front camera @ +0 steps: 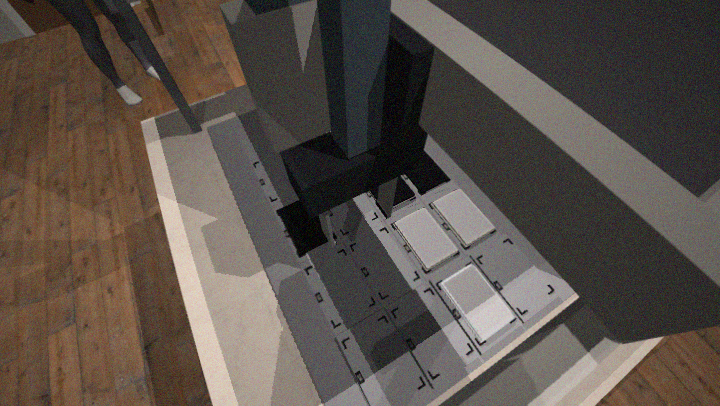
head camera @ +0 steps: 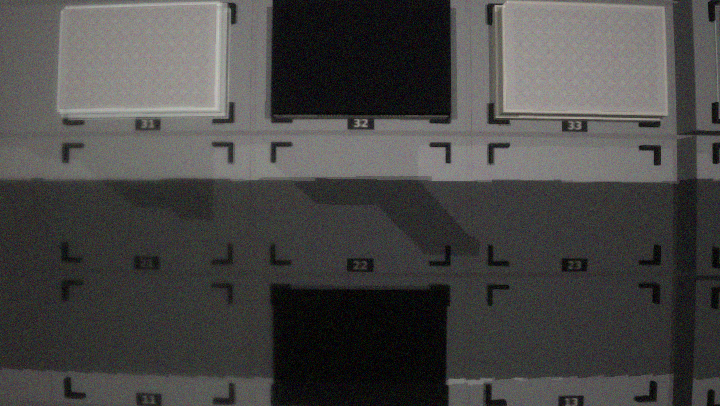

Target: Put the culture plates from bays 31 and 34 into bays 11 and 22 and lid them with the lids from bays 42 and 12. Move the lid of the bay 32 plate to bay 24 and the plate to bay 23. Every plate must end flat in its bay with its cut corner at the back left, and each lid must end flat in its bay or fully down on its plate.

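Where they show: gripper, fingertip midpoint: (front camera: 356,223); robot's base at its link origin: (front camera: 254,164) (head camera: 71,392).
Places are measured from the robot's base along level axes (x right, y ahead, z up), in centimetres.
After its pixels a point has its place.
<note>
My gripper (front camera: 360,229) @(x -10.5, y 35.8, z 16.0 cm) is open and empty, its two fingers hanging wide apart above the deck near bay 22; it does not show in the head view. A pale culture plate (head camera: 141,58) @(x -25.5, y 6.8, z 1.4 cm) lies in bay 31, hidden in the front view. Another pale, bright-rimmed plate (front camera: 478,302) @(x -25.5, y 56.1, z 2.9 cm) lies in bay 34. A black lid (front camera: 403,194) @(x -27.5, y 27.9, z 1.7 cm) (head camera: 360,58) @(x -25.3, y 22.8, z 1.7 cm) covers the plate in bay 32, whose thin edge shows below it. The black lid of bay 12 (front camera: 302,229) @(x -3.1, y 24.0, z 0.8 cm) (head camera: 360,348) @(x -4.4, y 22.8, z 0.8 cm) lies flat. The black lid of bay 42 (front camera: 431,171) @(x -38.0, y 25.2, z 0.8 cm) is partly hidden. Bays 11, 22 and 23 hold no plate.
A pale plate (front camera: 426,239) @(x -25.3, y 40.0, z 1.4 cm) (head camera: 584,60) @(x -25.5, y 39.0, z 1.4 cm) fills bay 33. Another pale plate (front camera: 463,216) @(x -36.1, y 39.6, z 1.5 cm) lies behind it in bay 43. The large grey gantry beam (front camera: 504,166) spans the right side. A dark shadow crosses the middle row of bays.
</note>
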